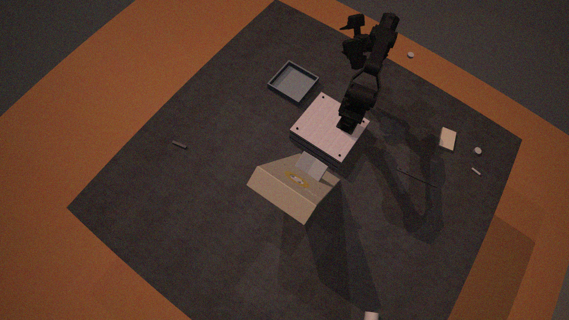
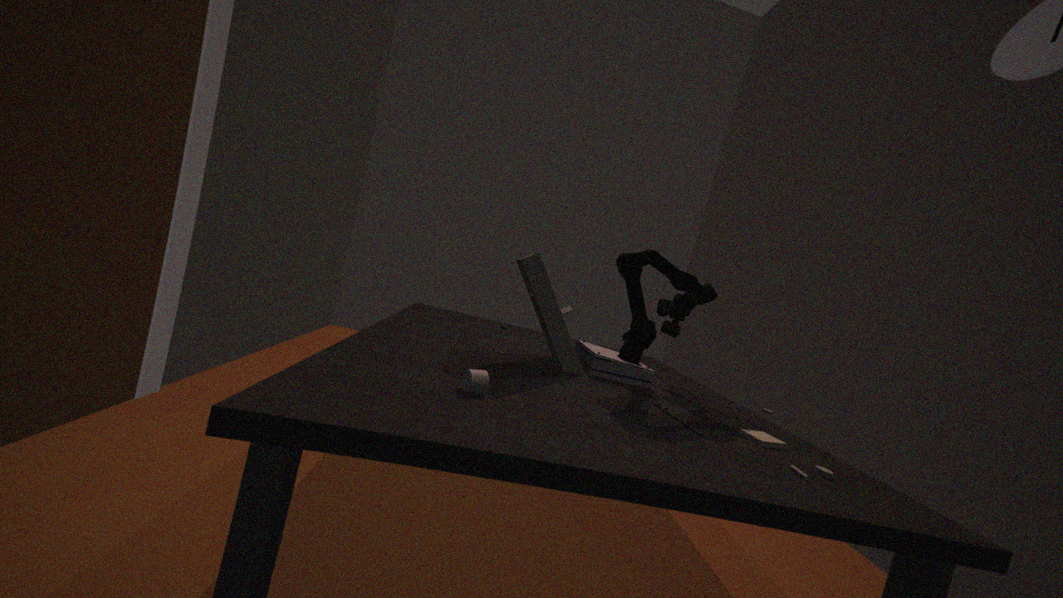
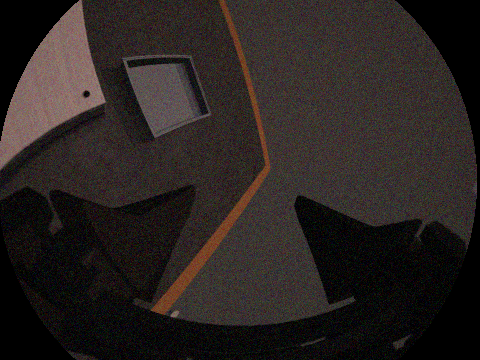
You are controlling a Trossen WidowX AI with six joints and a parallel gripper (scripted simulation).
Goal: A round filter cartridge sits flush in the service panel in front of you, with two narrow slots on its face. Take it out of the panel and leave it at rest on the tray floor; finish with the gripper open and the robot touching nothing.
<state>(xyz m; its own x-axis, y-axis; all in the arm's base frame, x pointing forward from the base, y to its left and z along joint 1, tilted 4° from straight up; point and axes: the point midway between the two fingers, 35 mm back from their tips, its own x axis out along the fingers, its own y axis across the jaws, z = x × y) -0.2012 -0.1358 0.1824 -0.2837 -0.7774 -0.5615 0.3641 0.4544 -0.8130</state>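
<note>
Right now my gripper tip is 590 mm short of the round filter cartridge, 130 mm to the right of it and 40 mm below it. Round my gripper tip: cream service panel (540 mm ahead, 130 mm to the left, 40 mm below); grey-blue tray (130 mm ahead, 120 mm to the right, 200 mm below); cream block (30 mm ahead, 540 mm to the left, 210 mm below).
</note>
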